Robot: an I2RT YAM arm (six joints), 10 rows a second.
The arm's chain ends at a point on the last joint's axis. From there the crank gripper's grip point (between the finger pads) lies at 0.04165 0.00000 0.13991 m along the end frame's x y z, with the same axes.
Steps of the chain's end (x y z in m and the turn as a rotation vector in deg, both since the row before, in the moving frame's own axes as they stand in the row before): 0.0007 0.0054 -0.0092 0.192 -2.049 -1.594; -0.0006 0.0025 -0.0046 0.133 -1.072 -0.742; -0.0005 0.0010 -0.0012 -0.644 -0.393 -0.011; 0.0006 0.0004 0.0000 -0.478 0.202 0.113; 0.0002 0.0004 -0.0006 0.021 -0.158 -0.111; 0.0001 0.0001 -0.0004 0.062 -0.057 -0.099; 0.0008 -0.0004 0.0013 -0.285 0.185 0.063; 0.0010 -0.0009 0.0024 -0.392 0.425 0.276; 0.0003 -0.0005 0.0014 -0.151 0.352 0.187
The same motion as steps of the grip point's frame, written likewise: -0.0044 0.0038 -0.0078 0.192 -2.049 -1.594; -0.0032 0.0017 -0.0038 0.133 -1.072 -0.742; -0.0015 0.0026 -0.0009 -0.644 -0.393 -0.011; 0.0011 0.0016 -0.0002 -0.478 0.202 0.113; -0.0002 0.0003 -0.0005 0.021 -0.158 -0.111; 0.0000 -0.0001 -0.0004 0.062 -0.057 -0.099; 0.0013 0.0003 0.0012 -0.285 0.185 0.063; 0.0020 0.0003 0.0021 -0.392 0.425 0.276; 0.0012 0.0000 0.0011 -0.151 0.352 0.187
